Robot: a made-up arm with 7 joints. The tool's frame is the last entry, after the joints.
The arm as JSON. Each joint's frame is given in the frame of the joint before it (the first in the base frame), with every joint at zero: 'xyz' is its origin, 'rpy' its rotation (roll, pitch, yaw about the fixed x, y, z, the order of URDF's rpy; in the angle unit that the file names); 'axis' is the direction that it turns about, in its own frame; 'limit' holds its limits. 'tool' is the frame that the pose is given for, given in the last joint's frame.
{
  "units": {
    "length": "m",
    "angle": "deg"
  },
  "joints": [
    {
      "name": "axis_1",
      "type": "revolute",
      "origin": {
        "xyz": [
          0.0,
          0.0,
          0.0
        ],
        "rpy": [
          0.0,
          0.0,
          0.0
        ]
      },
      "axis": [
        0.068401,
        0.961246,
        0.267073
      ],
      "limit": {
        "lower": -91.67,
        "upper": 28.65
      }
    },
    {
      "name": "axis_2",
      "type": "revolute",
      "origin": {
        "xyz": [
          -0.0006,
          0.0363,
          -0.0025
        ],
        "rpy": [
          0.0,
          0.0,
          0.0
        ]
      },
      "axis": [
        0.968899,
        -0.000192,
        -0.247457
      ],
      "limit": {
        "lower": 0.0,
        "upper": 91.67
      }
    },
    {
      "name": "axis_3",
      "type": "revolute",
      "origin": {
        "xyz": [
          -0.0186,
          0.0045,
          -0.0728
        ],
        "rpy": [
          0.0,
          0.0,
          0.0
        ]
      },
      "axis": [
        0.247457,
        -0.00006,
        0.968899
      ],
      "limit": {
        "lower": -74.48,
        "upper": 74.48
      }
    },
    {
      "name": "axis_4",
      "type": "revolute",
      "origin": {
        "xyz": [
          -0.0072,
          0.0,
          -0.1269
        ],
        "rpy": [
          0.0,
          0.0,
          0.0
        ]
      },
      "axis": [
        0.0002,
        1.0,
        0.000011
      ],
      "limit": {
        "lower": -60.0,
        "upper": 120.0
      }
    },
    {
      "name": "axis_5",
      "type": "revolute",
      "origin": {
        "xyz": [
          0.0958,
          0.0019,
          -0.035
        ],
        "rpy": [
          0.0,
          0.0,
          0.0
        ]
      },
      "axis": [
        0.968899,
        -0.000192,
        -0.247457
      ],
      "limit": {
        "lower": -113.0,
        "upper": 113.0
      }
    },
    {
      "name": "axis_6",
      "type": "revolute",
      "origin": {
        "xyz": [
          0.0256,
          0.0,
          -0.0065
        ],
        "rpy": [
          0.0,
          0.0,
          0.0
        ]
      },
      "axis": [
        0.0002,
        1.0,
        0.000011
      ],
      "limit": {
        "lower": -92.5,
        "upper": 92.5
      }
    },
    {
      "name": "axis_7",
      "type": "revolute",
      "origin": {
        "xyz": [
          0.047,
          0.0,
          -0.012
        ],
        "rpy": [
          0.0,
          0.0,
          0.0
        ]
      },
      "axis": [
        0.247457,
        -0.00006,
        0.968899
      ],
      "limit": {
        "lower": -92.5,
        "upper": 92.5
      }
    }
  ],
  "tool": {
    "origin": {
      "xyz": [
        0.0,
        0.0,
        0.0
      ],
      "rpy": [
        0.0,
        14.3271,
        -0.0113
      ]
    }
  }
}
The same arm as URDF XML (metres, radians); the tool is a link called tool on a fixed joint. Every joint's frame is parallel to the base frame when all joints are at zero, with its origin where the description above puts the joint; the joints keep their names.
<robot name="arm">
  <joint name="axis_1" type="revolute">
    <parent link="base"/>
    <child link="link1"/>
    <origin xyz="0 0 0" rpy="0 0 0"/>
    <axis xyz="0.068403 0.961235 0.26711"/>
    <limit lower="-1.5999" upper="0.5"/>
  </joint>
  <joint name="axis_2" type="revolute">
    <parent link="link1"/>
    <child link="link2"/>
    <origin xyz="-0.0006 0.0363 -0.0025" rpy="0 0 0"/>
    <axis xyz="0.968889 -0.0002 -0.247497"/>
    <limit lower="0" upper="1.5999"/>
  </joint>
  <joint name="axis_3" type="revolute">
    <parent link="link2"/>
    <child link="link3"/>
    <origin xyz="-0.0186 0.0045 -0.0728" rpy="0 0 0"/>
    <axis xyz="0.247497 -0.0001 0.968889"/>
    <limit lower="-1.2999" upper="1.2999"/>
  </joint>
  <joint name="axis_4" type="revolute">
    <parent link="link3"/>
    <child link="link4"/>
    <origin xyz="-0.0072 0 -0.1269" rpy="0 0 0"/>
    <axis xyz="0.0002 1 0"/>
    <limit lower="-1.0472" upper="2.0944"/>
  </joint>
  <joint name="axis_5" type="revolute">
    <parent link="link4"/>
    <child link="link5"/>
    <origin xyz="0.0958 0.0019 -0.035" rpy="0 0 0"/>
    <axis xyz="0.968889 -0.0002 -0.247497"/>
    <limit lower="-1.9722" upper="1.9722"/>
  </joint>
  <joint name="axis_6" type="revolute">
    <parent link="link5"/>
    <child link="link6"/>
    <origin xyz="0.0256 0 -0.0065" rpy="0 0 0"/>
    <axis xyz="0.0002 1 0"/>
    <limit lower="-1.6144" upper="1.6144"/>
  </joint>
  <joint name="axis_7" type="revolute">
    <parent link="link6"/>
    <child link="link7"/>
    <origin xyz="0.047 0 -0.012" rpy="0 0 0"/>
    <axis xyz="0.247497 -0.0001 0.968889"/>
    <limit lower="-1.6144" upper="1.6144"/>
  </joint>
  <joint name="tool_fixed" type="fixed">
    <parent link="link7"/>
    <child link="tool"/>
    <origin xyz="0 0 0" rpy="0 0.2501 -0.0002"/>
  </joint>
  <link name="base"/>
  <link name="link1"/>
  <link name="link2"/>
  <link name="link3"/>
  <link name="link4"/>
  <link name="link5"/>
  <link name="link6"/>
  <link name="link7"/>
  <link name="tool"/>
</robot>

